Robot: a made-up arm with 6 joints.
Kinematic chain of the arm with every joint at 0, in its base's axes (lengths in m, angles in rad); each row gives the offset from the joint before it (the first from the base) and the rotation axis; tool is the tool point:
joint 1: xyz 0 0 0.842 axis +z
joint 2: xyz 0.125 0 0 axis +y
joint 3: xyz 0 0 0.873 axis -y
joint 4: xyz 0 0 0.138 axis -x
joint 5: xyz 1.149 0 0 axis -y
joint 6: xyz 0.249 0 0 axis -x
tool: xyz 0 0 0
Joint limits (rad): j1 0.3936..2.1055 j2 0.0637..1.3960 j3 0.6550..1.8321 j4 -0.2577..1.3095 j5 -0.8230..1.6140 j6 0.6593..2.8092
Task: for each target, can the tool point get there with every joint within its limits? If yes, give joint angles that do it. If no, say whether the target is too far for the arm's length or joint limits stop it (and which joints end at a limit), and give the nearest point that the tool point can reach.
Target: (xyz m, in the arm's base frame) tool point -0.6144 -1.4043 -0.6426
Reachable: no: joint limits stop it (at a limit: joint 1, joint 2, joint 3, joint 4, joint 5) | nearest point -1.0242 1.6381 0.0755 | short by 3.153 m
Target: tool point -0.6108 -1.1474 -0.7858
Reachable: no: joint limits stop it (at a limit: joint 1, joint 2, joint 3, joint 4, joint 5) | nearest point -1.0242 1.6381 0.0755 | short by 2.945 m
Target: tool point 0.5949 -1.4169 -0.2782
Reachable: no: joint limits stop it (at a limit: joint 1, joint 2, joint 3, joint 5) | nearest point 1.8549 0.6393 0.1048 | short by 2.442 m
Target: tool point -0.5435 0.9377 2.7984
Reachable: yes | joints 1.9439 0.4437 1.3415 0.8544 1.0654 2.6436
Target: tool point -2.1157 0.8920 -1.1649
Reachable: no: too far | nearest point -1.0242 1.6381 0.0755 | short by 1.813 m
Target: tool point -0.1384 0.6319 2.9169
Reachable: yes | joints 1.7200 0.3433 1.4373 0.1803 1.2939 2.3724
